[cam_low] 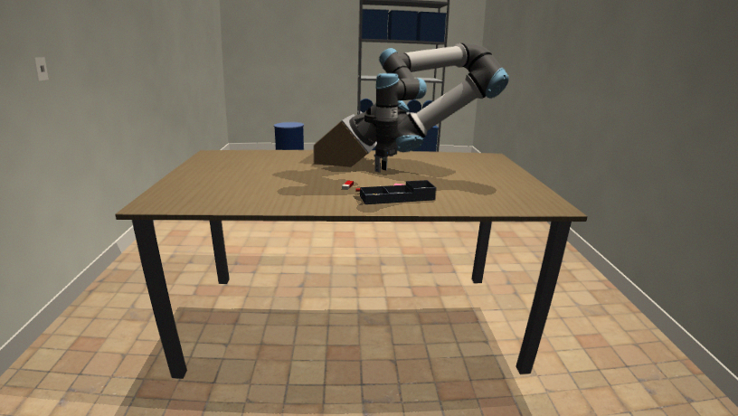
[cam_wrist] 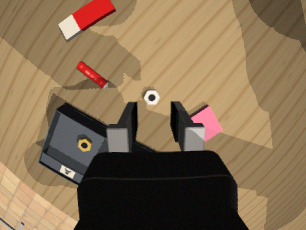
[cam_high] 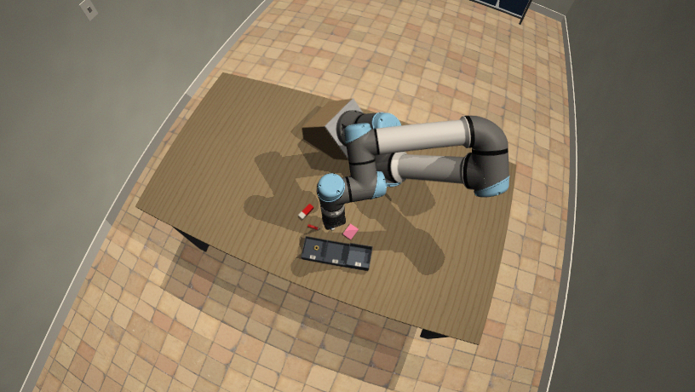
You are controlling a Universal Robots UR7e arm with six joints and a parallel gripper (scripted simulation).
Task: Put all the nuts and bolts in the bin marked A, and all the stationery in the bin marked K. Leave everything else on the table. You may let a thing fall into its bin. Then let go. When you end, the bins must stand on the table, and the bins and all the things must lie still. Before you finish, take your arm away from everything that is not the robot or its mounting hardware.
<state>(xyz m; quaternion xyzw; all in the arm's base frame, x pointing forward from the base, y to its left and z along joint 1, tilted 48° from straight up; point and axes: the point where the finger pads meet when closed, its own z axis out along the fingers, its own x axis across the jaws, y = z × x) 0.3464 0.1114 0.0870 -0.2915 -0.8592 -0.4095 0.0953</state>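
My hand is 80 mm above the white nut. From my hand the other things lie so: pink flat block 20 mm behind, 70 mm to the left, 80 mm below; then red cylinder 40 mm ahead, 60 mm to the right, 80 mm below; then three joined bins 80 mm ahead, 70 mm to the left, 70 mm below.
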